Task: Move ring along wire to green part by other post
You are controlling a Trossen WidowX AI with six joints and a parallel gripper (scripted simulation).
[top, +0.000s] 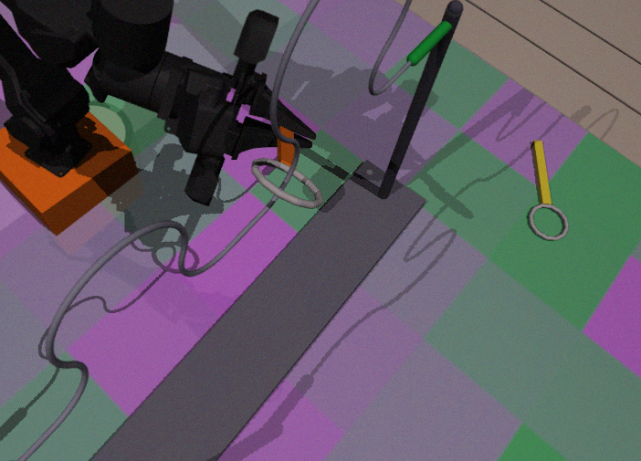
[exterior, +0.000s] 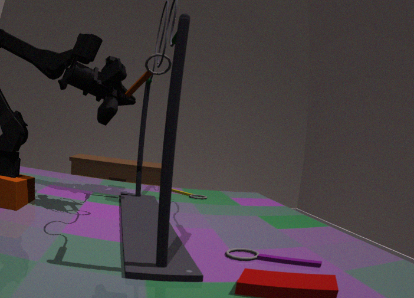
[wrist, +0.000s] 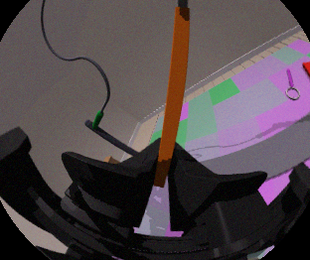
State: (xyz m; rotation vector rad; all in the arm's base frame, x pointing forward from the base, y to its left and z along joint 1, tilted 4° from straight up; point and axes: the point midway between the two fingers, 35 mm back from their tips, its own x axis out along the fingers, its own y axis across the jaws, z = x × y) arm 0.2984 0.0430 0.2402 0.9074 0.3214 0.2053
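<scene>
Right now the orange-handled ring is 10 mm ahead of my gripper tip, 70 mm to the right of it and 60 mm above it. Also, from my gripper tip: red block (130 mm ahead, 540 mm to the right, 270 mm below); purple-handled ring (180 mm ahead, 400 mm to the right, 280 mm below); yellow-handled ring (280 mm ahead, 290 mm to the left, 280 mm below).
</scene>
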